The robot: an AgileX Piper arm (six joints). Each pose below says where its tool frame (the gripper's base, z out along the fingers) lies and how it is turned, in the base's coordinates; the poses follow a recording.
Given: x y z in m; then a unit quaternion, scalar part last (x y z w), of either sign.
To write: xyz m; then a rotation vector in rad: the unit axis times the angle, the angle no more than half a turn. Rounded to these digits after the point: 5 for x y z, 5 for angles.
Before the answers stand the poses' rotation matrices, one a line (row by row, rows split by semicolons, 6 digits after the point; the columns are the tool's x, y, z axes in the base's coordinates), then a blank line. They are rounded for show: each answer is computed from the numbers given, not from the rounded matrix.
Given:
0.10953, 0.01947, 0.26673, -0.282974, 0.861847, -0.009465, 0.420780
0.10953, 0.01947, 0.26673, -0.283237, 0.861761, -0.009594, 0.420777
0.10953, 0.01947, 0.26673, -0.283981, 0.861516, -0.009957, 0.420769
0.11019, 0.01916, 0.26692, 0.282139, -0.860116, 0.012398, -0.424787
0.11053, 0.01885, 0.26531, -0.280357, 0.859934, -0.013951, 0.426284
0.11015, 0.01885, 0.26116, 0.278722, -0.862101, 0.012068, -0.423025
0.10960, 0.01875, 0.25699, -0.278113, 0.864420, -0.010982, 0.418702
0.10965, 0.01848, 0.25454, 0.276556, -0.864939, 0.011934, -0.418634
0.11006, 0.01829, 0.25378, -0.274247, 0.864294, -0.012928, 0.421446
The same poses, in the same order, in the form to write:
-0.485740 -0.479795 0.730653; -0.495726 0.839672 0.221825; -0.719939 -0.254454 -0.645709
-0.485447 -0.480091 0.730653; -0.496239 0.839370 0.221824; -0.719783 -0.254895 -0.645710
-0.484617 -0.480929 0.730653; -0.497687 0.838511 0.221824; -0.719343 -0.256137 -0.645709
-0.479907 -0.474812 0.737728; -0.495878 0.840488 0.218371; -0.723737 -0.261025 -0.638804
-0.479363 -0.470283 0.740975; -0.494072 0.842411 0.215030; -0.725330 -0.263017 -0.636174
-0.486728 -0.470363 0.736108; -0.490783 0.844337 0.215005; -0.722653 -0.256620 -0.641808
-0.494684 -0.471616 0.729977; -0.490009 0.845065 0.213907; -0.717760 -0.251879 -0.649136
-0.496524 -0.468416 0.730787; -0.488400 0.846749 0.210907; -0.717585 -0.252196 -0.649206
-0.494343 -0.463163 0.735598; -0.484957 0.849243 0.208814; -0.721416 -0.253508 -0.644432

0.10953, 0.01947, 0.26673, -0.70902, 2.15944, -0.02372
0.10953, 0.01947, 0.26673, -0.70968, 2.15923, -0.02404
0.10953, 0.01947, 0.26673, -0.71154, 2.15862, -0.02495
0.11019, 0.01916, 0.26692, -0.70563, 2.15115, -0.03101
0.11053, 0.01885, 0.26531, -0.70069, 2.14922, -0.03487
0.11015, 0.01885, 0.26116, -0.69765, 2.15786, -0.03021
0.10960, 0.01875, 0.25699, -0.69750, 2.16795, -0.02754
0.10965, 0.01848, 0.25454, -0.69362, 2.16932, -0.02993
0.11006, 0.01829, 0.25378, -0.68694, 2.16491, -0.03238

